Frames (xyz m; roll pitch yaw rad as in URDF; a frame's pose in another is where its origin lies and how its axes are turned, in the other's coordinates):
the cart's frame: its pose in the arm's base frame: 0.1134 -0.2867 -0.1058 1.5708 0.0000 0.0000
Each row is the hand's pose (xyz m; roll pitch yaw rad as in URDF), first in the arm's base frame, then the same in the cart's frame.
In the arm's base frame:
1: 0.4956 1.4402 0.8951 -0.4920 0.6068 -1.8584
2: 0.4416 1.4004 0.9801 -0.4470 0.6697 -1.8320
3: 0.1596 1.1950 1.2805 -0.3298 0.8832 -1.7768
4: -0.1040 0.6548 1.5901 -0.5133 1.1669 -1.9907
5: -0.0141 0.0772 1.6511 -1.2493 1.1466 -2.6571
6: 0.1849 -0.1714 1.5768 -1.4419 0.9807 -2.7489
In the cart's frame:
1: 0.3822 1.0009 -1.7269 -0.0135 -0.9071 -1.9587
2: 0.3282 1.0859 -1.6871 -0.0404 -0.8593 -1.8861
3: 0.0462 1.3863 -1.4817 -0.0657 -0.6704 -1.7372
4: -0.2174 1.6959 -0.9415 -0.0613 -0.3671 -1.7433
5: -0.1275 1.7569 -0.3639 -0.1258 -0.1929 -1.9510
6: 0.0715 1.6826 -0.1153 -0.2026 -0.2146 -2.1249

